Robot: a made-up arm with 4 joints.
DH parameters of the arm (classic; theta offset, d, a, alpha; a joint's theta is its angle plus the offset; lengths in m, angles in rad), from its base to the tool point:
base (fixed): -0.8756 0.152 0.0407 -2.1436
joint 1: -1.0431 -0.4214 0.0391 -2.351
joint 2: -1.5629 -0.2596 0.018 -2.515
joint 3: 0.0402 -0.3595 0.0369 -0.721
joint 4: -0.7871 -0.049 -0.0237 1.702
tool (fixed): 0.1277 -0.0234 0 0
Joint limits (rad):
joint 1: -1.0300..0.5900
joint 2: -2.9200..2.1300
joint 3: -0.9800..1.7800
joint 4: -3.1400..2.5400
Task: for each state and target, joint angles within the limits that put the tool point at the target. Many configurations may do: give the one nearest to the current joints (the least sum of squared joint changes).
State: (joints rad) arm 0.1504 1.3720 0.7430 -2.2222
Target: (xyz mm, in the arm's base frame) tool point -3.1 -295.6 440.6
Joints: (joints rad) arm -0.5118 1.6129 0.4297 -2.4560
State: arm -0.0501 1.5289 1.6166 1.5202
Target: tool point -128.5 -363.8 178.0
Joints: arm 0.5595 1.4951 1.5612 1.3183
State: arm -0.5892 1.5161 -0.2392 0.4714
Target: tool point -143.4 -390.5 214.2
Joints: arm -0.2607 0.7891 -0.1296 0.2714
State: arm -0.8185 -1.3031 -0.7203 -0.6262
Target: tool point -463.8 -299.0 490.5
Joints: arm -0.3447 -1.5827 -0.1160 -0.5767
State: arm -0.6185 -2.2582 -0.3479 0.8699
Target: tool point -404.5 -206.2 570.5
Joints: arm -1.0300 -2.2147 -0.8594 1.3779
